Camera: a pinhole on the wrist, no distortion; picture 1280 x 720 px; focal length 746.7 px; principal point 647.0 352.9 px. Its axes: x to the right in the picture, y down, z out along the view. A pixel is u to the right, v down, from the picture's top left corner.
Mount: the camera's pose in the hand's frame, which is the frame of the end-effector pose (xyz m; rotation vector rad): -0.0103 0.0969 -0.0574 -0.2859 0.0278 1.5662
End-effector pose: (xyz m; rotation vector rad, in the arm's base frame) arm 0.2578 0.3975 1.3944 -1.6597 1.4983 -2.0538
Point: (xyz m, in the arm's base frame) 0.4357 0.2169 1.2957
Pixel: 454 272
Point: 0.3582 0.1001 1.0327
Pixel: 1005 414
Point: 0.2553 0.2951 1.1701
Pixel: 1040 595
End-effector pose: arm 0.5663 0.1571 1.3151 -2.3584 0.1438 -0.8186
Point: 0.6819 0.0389 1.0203
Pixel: 1010 279
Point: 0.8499 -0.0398 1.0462
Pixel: outside the picture
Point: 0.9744 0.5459 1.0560
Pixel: 216 111
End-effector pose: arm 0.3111 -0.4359 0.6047 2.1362 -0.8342 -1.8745
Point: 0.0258 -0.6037 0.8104
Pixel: 1060 465
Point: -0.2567 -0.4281 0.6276
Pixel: 587 280
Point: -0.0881 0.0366 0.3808
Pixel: outside the picture
